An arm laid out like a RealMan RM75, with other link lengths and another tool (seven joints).
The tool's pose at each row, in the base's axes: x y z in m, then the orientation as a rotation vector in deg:
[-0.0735, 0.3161, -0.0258, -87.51, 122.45, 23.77]
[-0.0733, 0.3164, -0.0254, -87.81, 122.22, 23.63]
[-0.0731, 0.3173, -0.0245, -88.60, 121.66, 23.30]
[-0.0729, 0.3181, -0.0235, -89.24, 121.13, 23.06]
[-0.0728, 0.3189, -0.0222, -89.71, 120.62, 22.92]
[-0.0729, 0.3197, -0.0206, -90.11, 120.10, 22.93]
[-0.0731, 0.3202, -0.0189, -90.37, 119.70, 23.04]
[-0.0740, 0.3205, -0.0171, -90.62, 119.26, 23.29]
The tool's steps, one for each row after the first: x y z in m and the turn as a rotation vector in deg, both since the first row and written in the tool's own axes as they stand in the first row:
[-0.0005, -0.0001, -0.0001, 0.02, 0.03, -0.29]
[-0.0018, 0.0000, -0.0004, 0.03, 0.12, -1.04]
[-0.0030, 0.0000, -0.0008, 0.03, 0.14, -1.67]
[-0.0044, 0.0002, -0.0015, 0.05, 0.06, -2.19]
[-0.0058, 0.0005, -0.0024, -0.01, -0.10, -2.65]
[-0.0071, 0.0008, -0.0037, -0.09, -0.28, -2.97]
[-0.0081, 0.0017, -0.0052, -0.25, -0.54, -3.27]

